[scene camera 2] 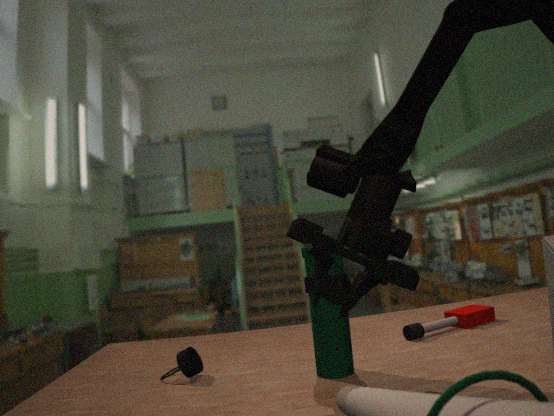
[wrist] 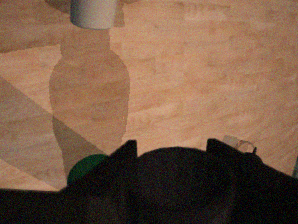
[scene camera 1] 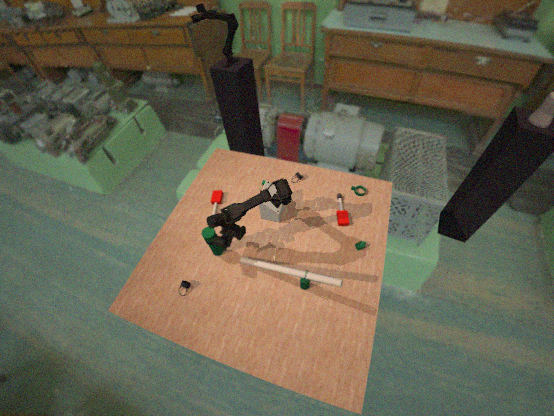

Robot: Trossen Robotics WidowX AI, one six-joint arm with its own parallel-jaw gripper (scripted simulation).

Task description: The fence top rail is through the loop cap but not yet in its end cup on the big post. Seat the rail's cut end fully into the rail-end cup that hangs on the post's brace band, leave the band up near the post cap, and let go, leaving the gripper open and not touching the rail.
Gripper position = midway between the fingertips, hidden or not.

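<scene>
I can see my gripper [scene camera 2: 327,311], which is there in the wrist view [wrist: 171,147] too. There is a white top rail [scene camera 1: 332,281]. And I see a big green post [scene camera 2: 331,334].
</scene>
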